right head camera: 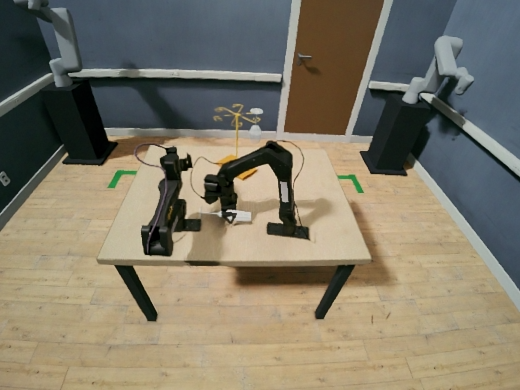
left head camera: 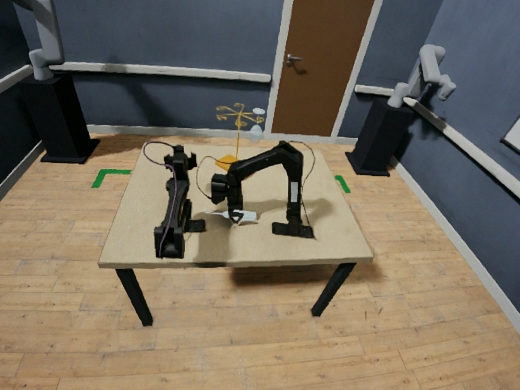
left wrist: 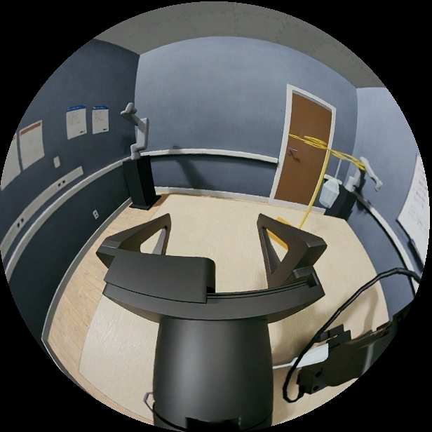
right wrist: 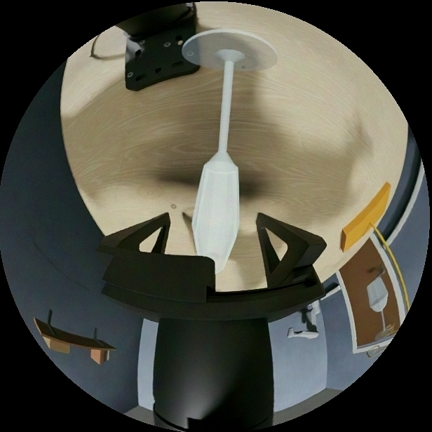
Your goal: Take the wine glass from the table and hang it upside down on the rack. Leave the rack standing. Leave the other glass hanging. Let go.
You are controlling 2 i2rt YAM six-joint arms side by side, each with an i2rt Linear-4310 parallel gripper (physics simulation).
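Pixels of known places: right gripper, fingertip midpoint: (right head camera: 231, 215) (left head camera: 235, 216); left arm's base, origin of the base link: (right head camera: 179, 226) (left head camera: 183, 227); right arm's base, origin of the base link: (right head camera: 287, 231) (left head camera: 292, 230).
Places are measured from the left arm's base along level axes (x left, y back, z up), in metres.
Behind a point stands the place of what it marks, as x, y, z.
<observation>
The clear wine glass (left head camera: 249, 216) {-0.305, -0.012, 0.038} (right head camera: 244, 216) {-0.306, -0.011, 0.038} (left wrist: 316, 355) (right wrist: 217, 205) lies on its side on the table (left head camera: 330, 247) {-0.663, 0.176, 0.000} (right head camera: 325, 247) {-0.663, 0.169, 0.000}, its foot to the left in both head views. My right gripper (left head camera: 236, 219) {-0.244, -0.033, 0.023} (right head camera: 229, 218) {-0.244, -0.033, 0.023} (right wrist: 213, 216) is open and low over the glass; its fingers stand on either side of the bowl in the right wrist view. My left gripper (left head camera: 193, 161) (right head camera: 188, 161) (left wrist: 213, 218) is open and empty at the left, well away from the glass. The yellow rack (left head camera: 237, 145) {-0.293, -0.441, 0.159} (right head camera: 237, 140) {-0.296, -0.442, 0.194} (left wrist: 313, 202) stands upright. The other glass (left head camera: 256, 131) {-0.394, -0.454, 0.243} (right head camera: 255, 132) {-0.395, -0.451, 0.238} (left wrist: 330, 192) (right wrist: 377, 294) hangs upside down from its right-hand arm.
The rack's orange base (right wrist: 367, 217) is at the back of the table, partly hidden by my right arm in both head views. The left arm's base plate (right wrist: 160, 57) is close to the lying glass's foot. A dark cable (left wrist: 345, 310) loops by the right arm.
</observation>
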